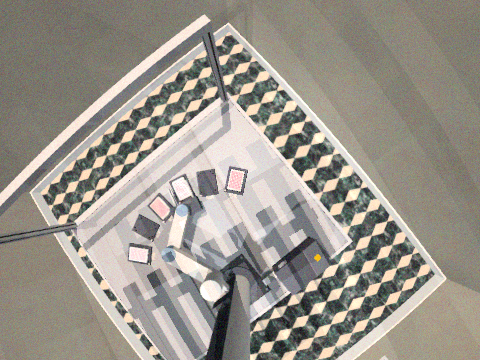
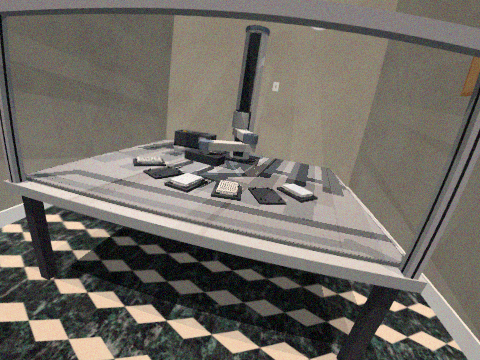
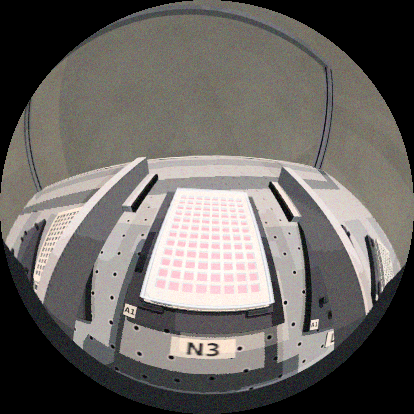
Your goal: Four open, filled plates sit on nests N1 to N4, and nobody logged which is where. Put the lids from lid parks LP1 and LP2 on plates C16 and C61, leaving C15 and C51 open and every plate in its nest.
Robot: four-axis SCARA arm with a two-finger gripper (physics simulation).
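Places are measured from the arm's base along level axes (x ahead, y left, z up), in metres.
Where they show: gripper, fingertip midpoint: (image 1: pixel 177 185) (image 2: pixel 184 169) (image 3: pixel 214 168); arm's base at its link origin: (image 1: pixel 238 284) (image 2: pixel 238 159).
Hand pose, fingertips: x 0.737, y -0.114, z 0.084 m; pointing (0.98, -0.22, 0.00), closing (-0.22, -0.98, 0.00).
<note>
Each offset is from my fingertips to the top centre of the thing. "*": to the spot under its first point.
A plate with pink wells @[0.023 m back, 0.005 m left, 0.043 m down] (image 1: pixel 181 189) (image 2: pixel 187 181) (image 3: pixel 209 245) sits in the nest marked N3, with a clear lid lying flat and even over it. My gripper (image 3: pixel 214 168) is partly open and empty; its fingers are apart on either side above this plate. A plate with bare wells @[0.033 m back, 0.194 m left, 0.045 m down] (image 1: pixel 160 207) (image 2: pixel 227 188) (image 3: pixel 57 235) is beside it. Another open-looking plate @[0.204 m back, 0.301 m right, 0.045 m down] (image 1: pixel 236 180) (image 2: pixel 150 160) is at one end of the row. The plate at the other end @[* 0.177 m back, 0.494 m left, 0.043 m down] (image 1: pixel 139 253) (image 2: pixel 298 191) has a smooth white top, apparently lidded. Plate codes are not readable.
Two dark holders, one between the N3 plate and an end plate @[0.097 m back, 0.147 m right, 0.052 m down] (image 1: pixel 207 182) (image 2: pixel 164 172), the other @[0.067 m back, 0.365 m left, 0.052 m down] (image 1: pixel 146 227) (image 2: pixel 268 195) near the opposite end, carry no lid. A dark box @[* 0.836 m back, 0.291 m right, 0.043 m up] (image 1: pixel 302 265) (image 2: pixel 195 138) stands near the arm's column (image 2: pixel 256 75).
</note>
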